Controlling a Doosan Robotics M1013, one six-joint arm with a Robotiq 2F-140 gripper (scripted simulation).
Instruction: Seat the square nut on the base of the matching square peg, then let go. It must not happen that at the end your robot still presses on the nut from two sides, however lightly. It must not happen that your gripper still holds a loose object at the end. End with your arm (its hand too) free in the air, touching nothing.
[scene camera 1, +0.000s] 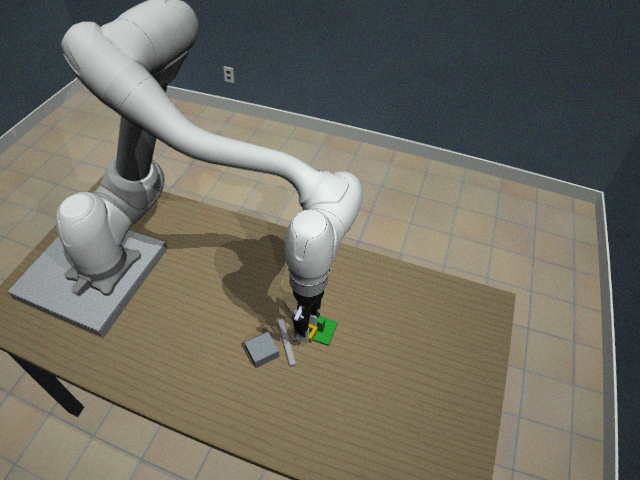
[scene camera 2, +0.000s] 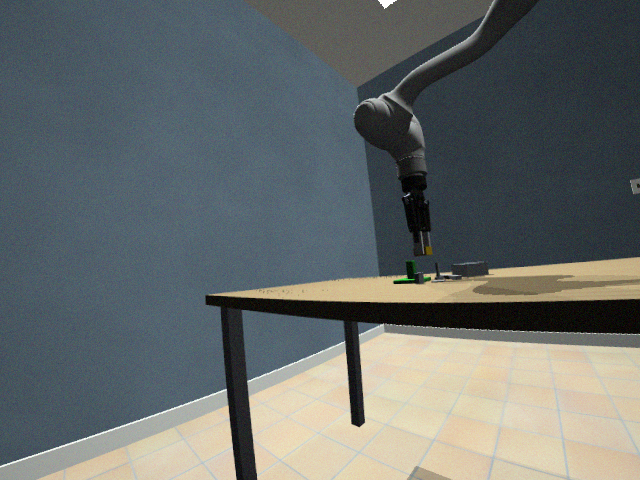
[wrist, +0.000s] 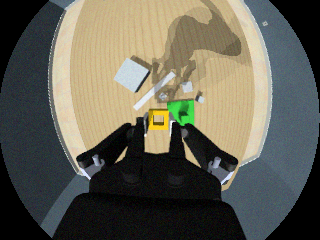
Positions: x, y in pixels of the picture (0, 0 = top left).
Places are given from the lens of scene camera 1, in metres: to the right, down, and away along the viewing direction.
my gripper (scene camera 1: 307, 333): -0.03, 0.26, 1.28
grey block (scene camera 1: 262, 349): -0.16, 0.30, 1.28
